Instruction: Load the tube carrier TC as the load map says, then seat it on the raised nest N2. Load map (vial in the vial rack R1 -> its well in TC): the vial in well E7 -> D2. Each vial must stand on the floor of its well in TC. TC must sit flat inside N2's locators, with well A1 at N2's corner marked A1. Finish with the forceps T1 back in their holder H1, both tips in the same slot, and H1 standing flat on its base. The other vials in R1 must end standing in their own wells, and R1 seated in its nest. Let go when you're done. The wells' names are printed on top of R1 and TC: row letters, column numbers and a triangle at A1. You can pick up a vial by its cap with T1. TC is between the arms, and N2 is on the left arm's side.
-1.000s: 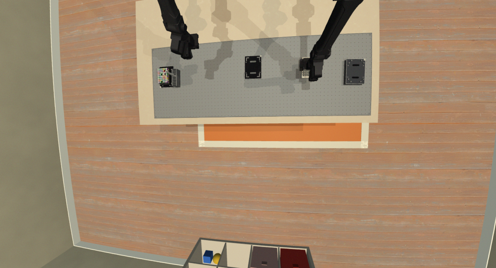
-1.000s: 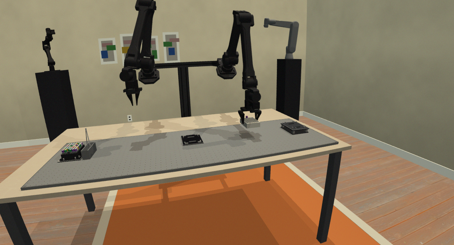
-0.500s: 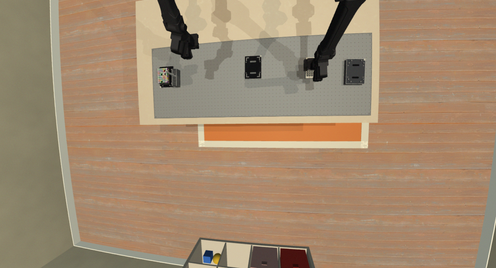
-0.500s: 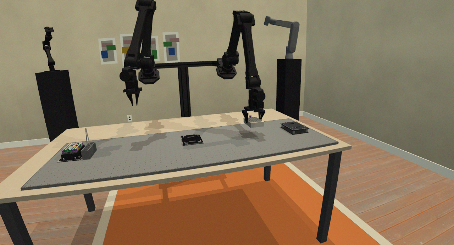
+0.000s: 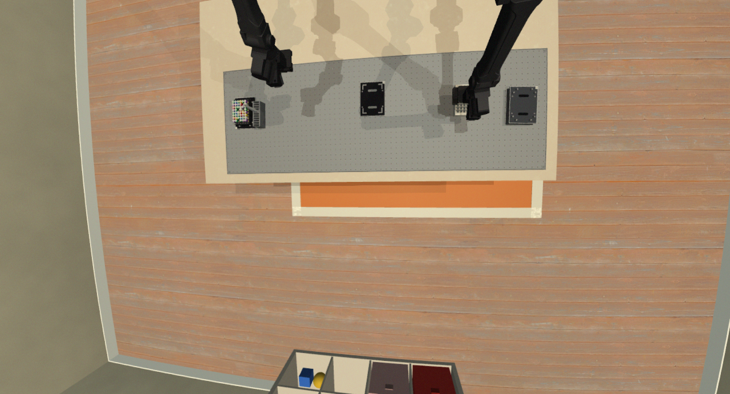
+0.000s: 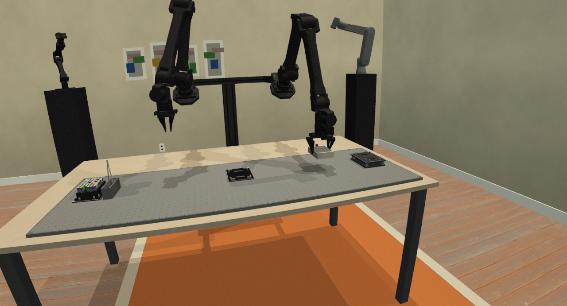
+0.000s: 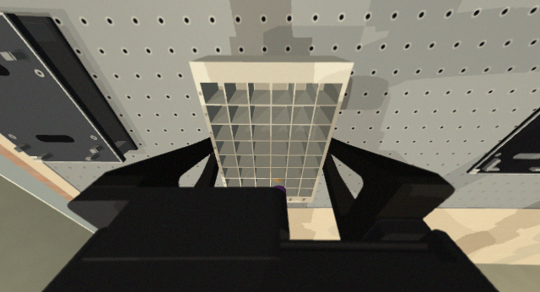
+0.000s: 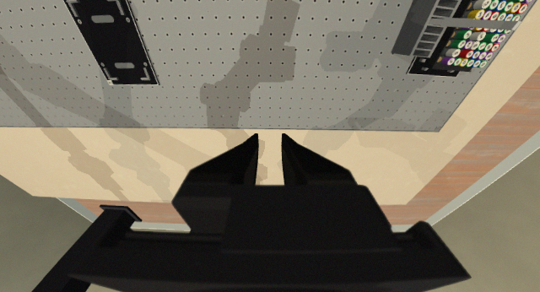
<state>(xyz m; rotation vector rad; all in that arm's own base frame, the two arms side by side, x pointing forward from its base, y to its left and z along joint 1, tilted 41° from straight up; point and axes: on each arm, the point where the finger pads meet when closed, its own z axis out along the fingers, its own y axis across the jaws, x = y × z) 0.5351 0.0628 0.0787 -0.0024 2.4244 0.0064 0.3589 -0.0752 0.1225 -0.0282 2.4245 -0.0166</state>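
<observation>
The black raised nest N2 lies 270 mm to the left of my left hand, 60 mm below it and 10 mm ahead of it. Round my left hand: grey holder H1 (990 mm to the right, 70 mm below, 20 mm ahead); then white tube carrier TC (right at my left hand).
</observation>
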